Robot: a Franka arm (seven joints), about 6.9 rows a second.
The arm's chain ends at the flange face. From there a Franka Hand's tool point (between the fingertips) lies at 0.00 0.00 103.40 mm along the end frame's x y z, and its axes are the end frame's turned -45 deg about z.
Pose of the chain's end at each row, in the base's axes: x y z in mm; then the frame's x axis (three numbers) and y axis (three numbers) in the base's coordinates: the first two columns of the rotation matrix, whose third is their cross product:
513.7 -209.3 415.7 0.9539 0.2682 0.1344 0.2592 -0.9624 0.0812
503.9 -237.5 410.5 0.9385 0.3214 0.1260 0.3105 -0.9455 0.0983
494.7 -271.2 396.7 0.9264 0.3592 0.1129 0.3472 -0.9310 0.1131
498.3 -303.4 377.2 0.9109 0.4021 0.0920 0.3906 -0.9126 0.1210
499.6 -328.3 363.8 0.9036 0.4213 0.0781 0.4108 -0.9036 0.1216
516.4 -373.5 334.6 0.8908 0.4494 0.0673 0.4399 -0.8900 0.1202
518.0 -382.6 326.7 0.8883 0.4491 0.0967 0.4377 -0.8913 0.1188
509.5 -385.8 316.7 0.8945 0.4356 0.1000 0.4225 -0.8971 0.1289
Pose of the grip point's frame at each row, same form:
529.3 -213.7 313.6 0.4912 0.8702 0.0376 0.8578 -0.4909 0.1525
519.5 -243.0 308.4 0.4441 0.8958 0.0196 0.8832 -0.4413 0.1586
509.8 -278.0 294.6 0.4096 0.9123 -0.0001 0.9006 -0.4043 0.1598
512.0 -311.1 275.0 0.3679 0.9296 -0.0205 0.9203 -0.3610 0.1506
512.2 -336.3 261.5 0.3485 0.9368 -0.0308 0.9294 -0.3410 0.1412
528.2 -381.5 232.2 0.3188 0.9471 -0.0374 0.9409 -0.3116 0.1326
532.4 -389.1 224.5 0.3186 0.9478 -0.0156 0.9376 -0.3127 0.1524
524.6 -393.4 214.7 0.3338 0.9424 -0.0204 0.9313 -0.3263 0.1619

